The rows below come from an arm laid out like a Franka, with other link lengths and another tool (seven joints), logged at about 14 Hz.
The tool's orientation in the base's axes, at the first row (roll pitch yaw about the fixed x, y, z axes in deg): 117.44 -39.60 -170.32
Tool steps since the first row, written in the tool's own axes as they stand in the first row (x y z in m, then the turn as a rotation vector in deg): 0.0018 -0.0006 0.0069 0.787 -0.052 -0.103; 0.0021 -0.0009 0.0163 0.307 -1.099 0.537; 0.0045 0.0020 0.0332 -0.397 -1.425 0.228; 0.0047 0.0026 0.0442 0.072 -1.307 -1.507; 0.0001 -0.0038 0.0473 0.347 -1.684 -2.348; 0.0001 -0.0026 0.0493 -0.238 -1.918 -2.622
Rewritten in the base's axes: -0.0047 0.0051 -0.0017 -0.578 -0.216 0.503; -0.0092 0.0127 -0.0051 -0.997 -0.200 -0.747; -0.0170 0.0279 -0.0076 -0.483 -0.543 -1.308; -0.0217 0.0373 -0.0109 -0.021 -1.971 -0.313; -0.0227 0.0369 -0.0193 -0.042 -2.908 -0.097; -0.0230 0.0393 -0.0192 0.410 -3.187 -0.532
